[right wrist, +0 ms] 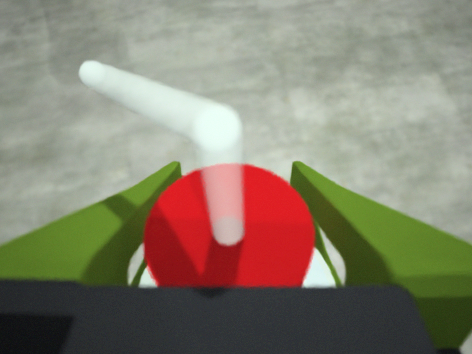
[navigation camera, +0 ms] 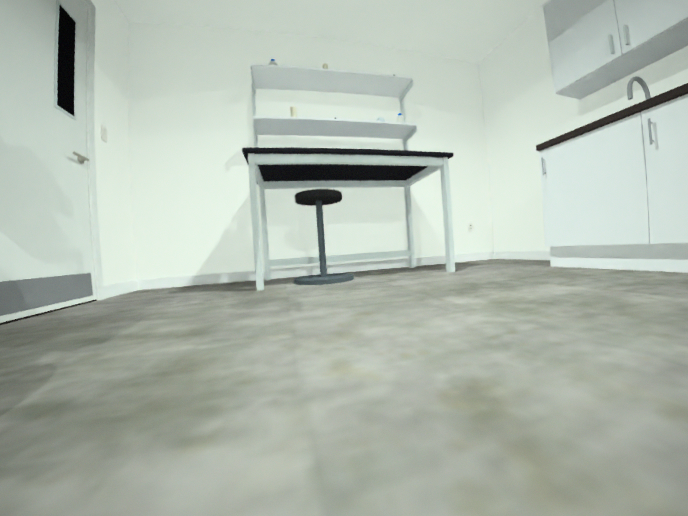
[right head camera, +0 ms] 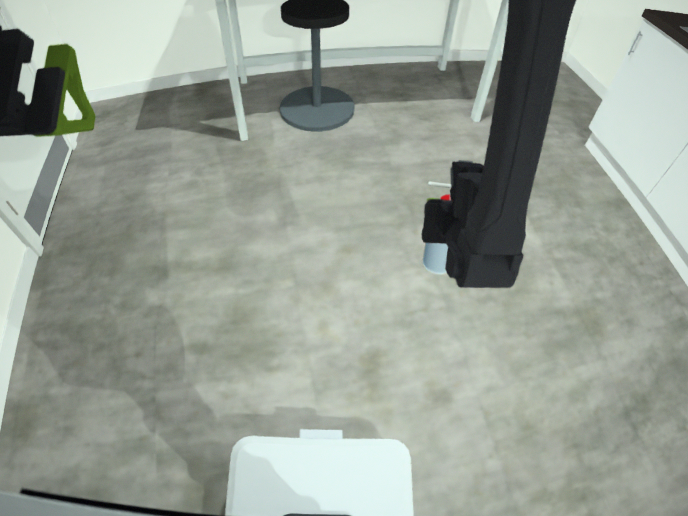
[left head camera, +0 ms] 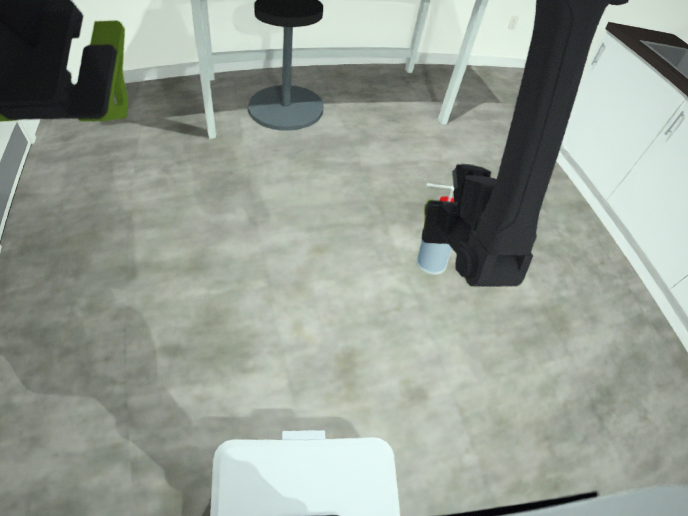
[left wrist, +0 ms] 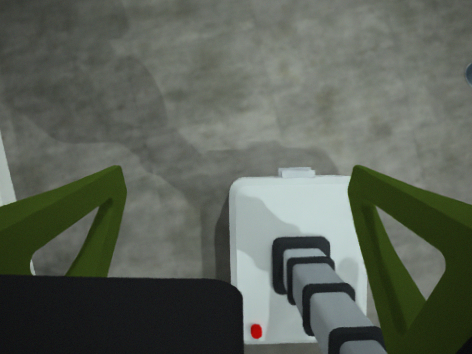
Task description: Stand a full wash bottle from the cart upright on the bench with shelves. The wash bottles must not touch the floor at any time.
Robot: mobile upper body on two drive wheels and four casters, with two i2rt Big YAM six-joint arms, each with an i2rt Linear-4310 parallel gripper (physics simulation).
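Note:
My right gripper (left head camera: 440, 221) (right wrist: 236, 175) is shut on a wash bottle (left head camera: 434, 257) (right head camera: 435, 257) with a red cap and a bent white spout. The bottle hangs roughly upright in the air over the floor; its lower body looks pale blue, and the fingers hide its middle. The red cap (right wrist: 270, 225) fills the space between the fingers in the right wrist view. My left gripper (left wrist: 237, 178) is open and empty, above the white robot base. The bench (navigation camera: 344, 151) with two shelves stands against the far wall; its legs show in both head views. The cart does not show.
A black stool (left head camera: 286, 11) (right head camera: 315, 12) (navigation camera: 318, 197) stands at the bench front, left of its middle. Small bottles and containers stand on the shelves (navigation camera: 333, 128). A sink cabinet (left head camera: 616, 111) (navigation camera: 594, 183) is at the right. A door (navigation camera: 33, 194) is at the left.

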